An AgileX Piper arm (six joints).
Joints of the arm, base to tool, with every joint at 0 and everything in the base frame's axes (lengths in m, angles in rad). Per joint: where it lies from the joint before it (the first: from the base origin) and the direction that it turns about. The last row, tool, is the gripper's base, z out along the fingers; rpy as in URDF.
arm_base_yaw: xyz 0.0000 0.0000 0.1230 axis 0 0 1
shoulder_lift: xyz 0.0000 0.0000 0.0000 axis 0 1 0
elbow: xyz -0.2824 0.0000 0.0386 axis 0 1 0
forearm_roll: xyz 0.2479 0.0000 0.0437 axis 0.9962 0 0.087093
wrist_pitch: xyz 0.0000 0.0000 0.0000 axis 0 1 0
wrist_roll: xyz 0.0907 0.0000 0.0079 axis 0.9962 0 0.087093
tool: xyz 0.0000 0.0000 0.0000 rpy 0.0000 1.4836 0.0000
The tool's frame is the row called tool.
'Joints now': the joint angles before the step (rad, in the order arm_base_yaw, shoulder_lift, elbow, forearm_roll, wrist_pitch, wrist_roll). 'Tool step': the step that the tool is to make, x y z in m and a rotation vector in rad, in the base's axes. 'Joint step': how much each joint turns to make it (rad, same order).
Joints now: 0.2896 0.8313 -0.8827 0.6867 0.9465 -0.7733
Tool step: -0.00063 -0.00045 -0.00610 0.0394 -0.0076 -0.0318
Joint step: 0.0001 -0.0188 0.0425 0.0310 -0.0556 0.0004
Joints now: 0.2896 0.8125 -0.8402 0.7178 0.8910 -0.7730
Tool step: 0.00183 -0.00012 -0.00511 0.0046 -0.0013 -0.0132
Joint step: 0.0001 -0.0003 0.0222 0.0075 -0.0274 -0.0077
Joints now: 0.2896 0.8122 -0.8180 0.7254 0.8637 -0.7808
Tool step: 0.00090 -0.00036 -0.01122 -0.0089 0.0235 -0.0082
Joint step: 0.0000 0.0000 0.0384 0.0001 -0.0154 -0.0038
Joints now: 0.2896 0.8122 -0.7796 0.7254 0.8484 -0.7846
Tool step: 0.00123 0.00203 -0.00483 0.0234 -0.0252 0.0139
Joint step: 0.0001 0.0001 0.0300 0.0627 -0.0352 -0.0696
